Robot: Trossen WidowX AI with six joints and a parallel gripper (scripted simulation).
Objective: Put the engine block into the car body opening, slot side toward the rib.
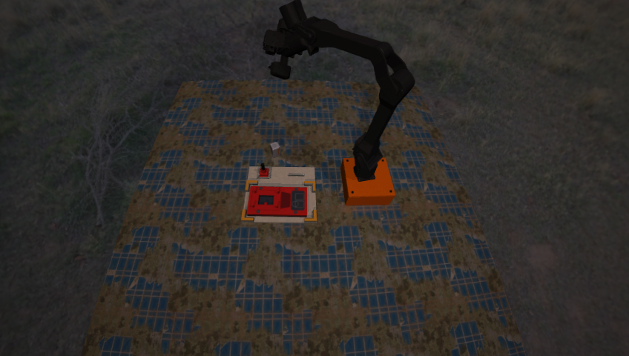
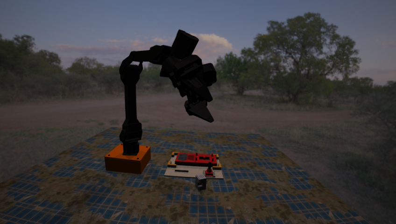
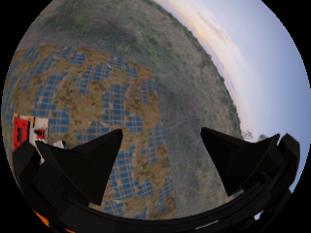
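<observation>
My gripper tip is now 300 mm above the grey engine block, 170 mm to the right of it and 20 mm short of it.
</observation>
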